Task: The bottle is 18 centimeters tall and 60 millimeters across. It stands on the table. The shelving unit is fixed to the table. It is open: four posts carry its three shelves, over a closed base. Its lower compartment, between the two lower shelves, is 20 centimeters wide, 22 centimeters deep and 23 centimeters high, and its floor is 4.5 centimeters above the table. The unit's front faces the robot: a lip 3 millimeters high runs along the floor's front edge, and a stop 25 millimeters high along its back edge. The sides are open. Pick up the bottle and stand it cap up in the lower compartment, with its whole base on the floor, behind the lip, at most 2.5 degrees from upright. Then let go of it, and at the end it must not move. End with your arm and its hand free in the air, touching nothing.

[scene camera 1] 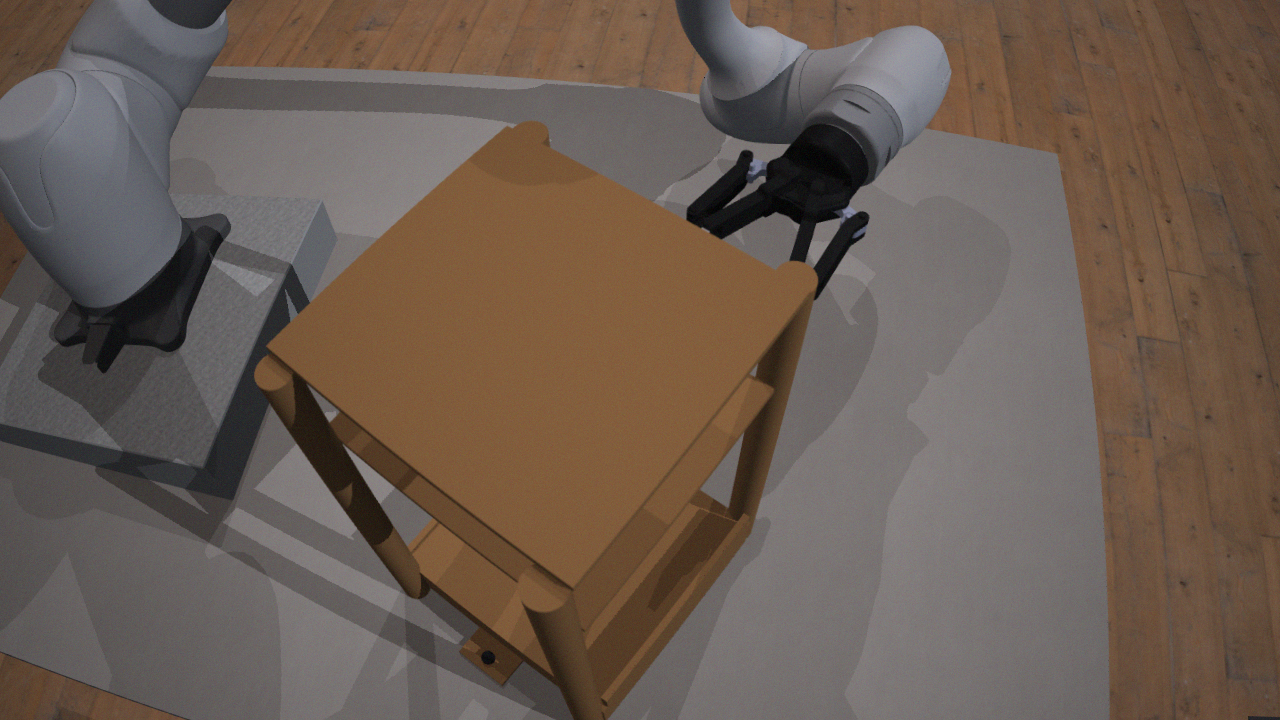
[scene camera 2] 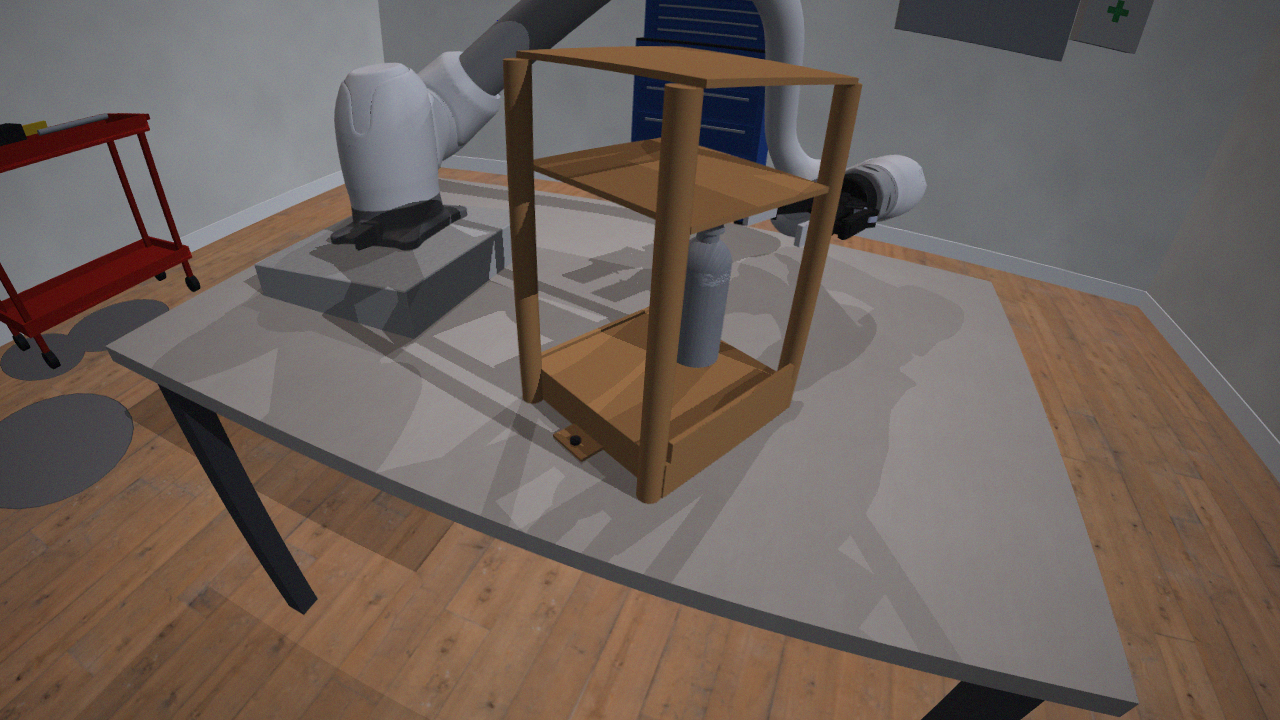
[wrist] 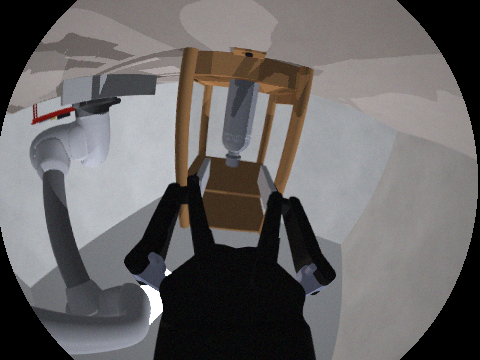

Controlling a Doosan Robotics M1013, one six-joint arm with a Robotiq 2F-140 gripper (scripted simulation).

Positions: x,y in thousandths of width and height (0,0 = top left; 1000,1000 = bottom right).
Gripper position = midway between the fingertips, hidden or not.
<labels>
My gripper shows in scene camera 1 (547,434), in scene camera 2 (603,313) and in the wrist view (489,474).
</labels>
